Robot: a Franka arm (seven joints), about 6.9 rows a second.
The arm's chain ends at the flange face. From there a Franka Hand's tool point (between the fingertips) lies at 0.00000 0.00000 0.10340 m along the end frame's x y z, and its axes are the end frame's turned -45 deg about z.
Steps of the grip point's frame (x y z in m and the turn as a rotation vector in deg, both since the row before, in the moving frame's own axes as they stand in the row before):
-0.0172, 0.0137, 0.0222, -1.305, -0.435, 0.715
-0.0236, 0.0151, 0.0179, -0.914, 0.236, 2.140
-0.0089, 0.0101, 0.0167, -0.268, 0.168, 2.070
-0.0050, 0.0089, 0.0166, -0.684, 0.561, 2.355
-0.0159, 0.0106, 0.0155, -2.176, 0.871, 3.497
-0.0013, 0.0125, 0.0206, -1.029, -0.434, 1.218
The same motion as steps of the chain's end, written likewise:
-0.0036, 0.0196, 0.0222, -1.230, 0.615, 0.715
-0.0075, 0.0265, 0.0179, -0.479, 0.813, 2.140
0.0003, 0.0133, 0.0167, -0.071, 0.308, 2.070
0.0012, 0.0096, 0.0166, -0.087, 0.880, 2.355
-0.0076, 0.0170, 0.0156, -0.923, 2.155, 3.497
0.0072, 0.0079, 0.0206, -1.034, 0.421, 1.218

